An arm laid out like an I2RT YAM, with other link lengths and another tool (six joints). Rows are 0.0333 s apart.
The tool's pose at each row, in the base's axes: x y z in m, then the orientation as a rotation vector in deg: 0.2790, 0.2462, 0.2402, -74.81, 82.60, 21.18; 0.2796, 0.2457, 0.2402, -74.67, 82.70, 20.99; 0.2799, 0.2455, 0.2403, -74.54, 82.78, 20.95; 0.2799, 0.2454, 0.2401, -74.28, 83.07, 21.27; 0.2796, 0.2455, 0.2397, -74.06, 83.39, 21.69; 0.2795, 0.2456, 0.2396, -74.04, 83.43, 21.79; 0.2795, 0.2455, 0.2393, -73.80, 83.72, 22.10; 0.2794, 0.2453, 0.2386, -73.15, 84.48, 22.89; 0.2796, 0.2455, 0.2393, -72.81, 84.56, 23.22; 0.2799, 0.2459, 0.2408, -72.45, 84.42, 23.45; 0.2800, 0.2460, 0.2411, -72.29, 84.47, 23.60
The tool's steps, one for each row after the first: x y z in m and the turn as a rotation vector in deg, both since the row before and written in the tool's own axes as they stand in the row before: 0.0004, -0.0007, -0.0001, 0.20, 0.09, 0.03; 0.0001, -0.0004, 0.0000, 0.10, 0.03, 0.08; 0.0002, 0.0000, 0.0000, -0.04, -0.01, 0.43; 0.0002, 0.0005, 0.0001, -0.13, -0.01, 0.47; 0.0000, 0.0002, 0.0001, -0.05, -0.02, 0.08; 0.0003, 0.0001, 0.0000, -0.05, 0.00, 0.41; 0.0007, 0.0003, 0.0000, -0.11, 0.02, 1.08; -0.0007, -0.0004, 0.0000, 0.03, -0.20, 0.36; -0.0014, -0.0007, -0.0001, 0.12, -0.34, 0.20; -0.0003, -0.0002, 0.0000, 0.01, -0.08, 0.17
